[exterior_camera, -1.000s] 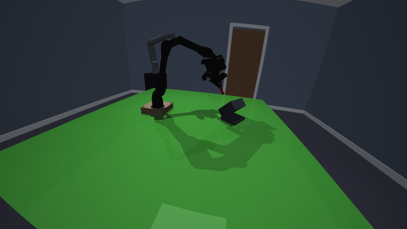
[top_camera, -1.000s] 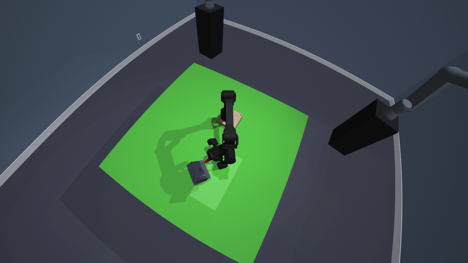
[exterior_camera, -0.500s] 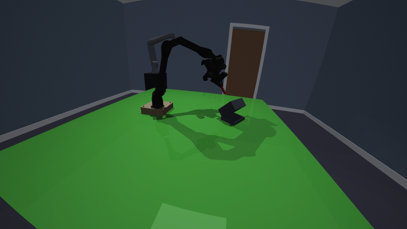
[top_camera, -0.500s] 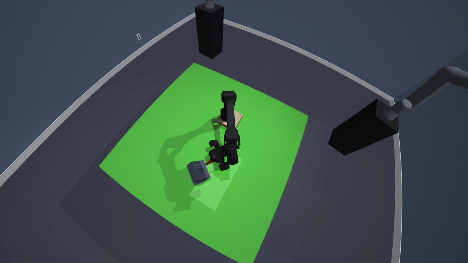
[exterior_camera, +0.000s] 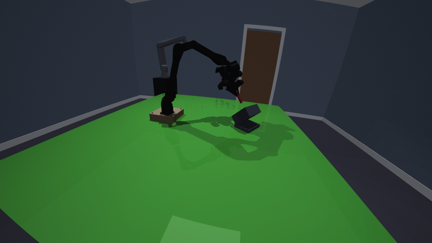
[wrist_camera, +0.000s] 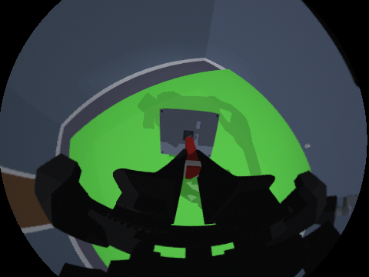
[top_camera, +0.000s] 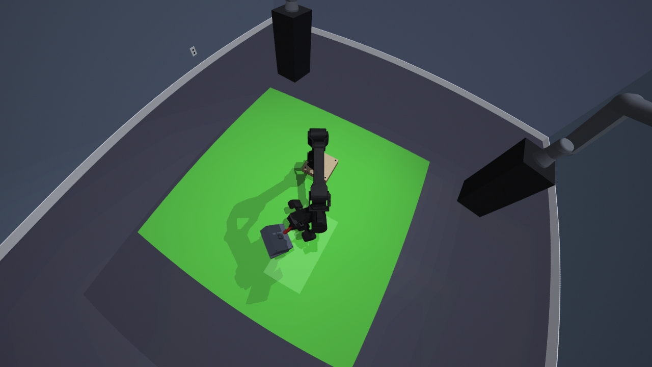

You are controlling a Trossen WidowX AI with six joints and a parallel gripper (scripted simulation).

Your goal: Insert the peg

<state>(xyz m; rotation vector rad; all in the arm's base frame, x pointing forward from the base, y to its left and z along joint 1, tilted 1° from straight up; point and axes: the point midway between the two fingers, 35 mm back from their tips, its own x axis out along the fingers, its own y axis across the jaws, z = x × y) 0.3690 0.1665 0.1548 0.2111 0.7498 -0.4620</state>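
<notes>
My gripper tip is now 90 mm above the grey sloped panel, 70 mm short of it and 30 mm to the left of it. Round my gripper tip: red peg (10 mm behind, 10 mm above).
</notes>
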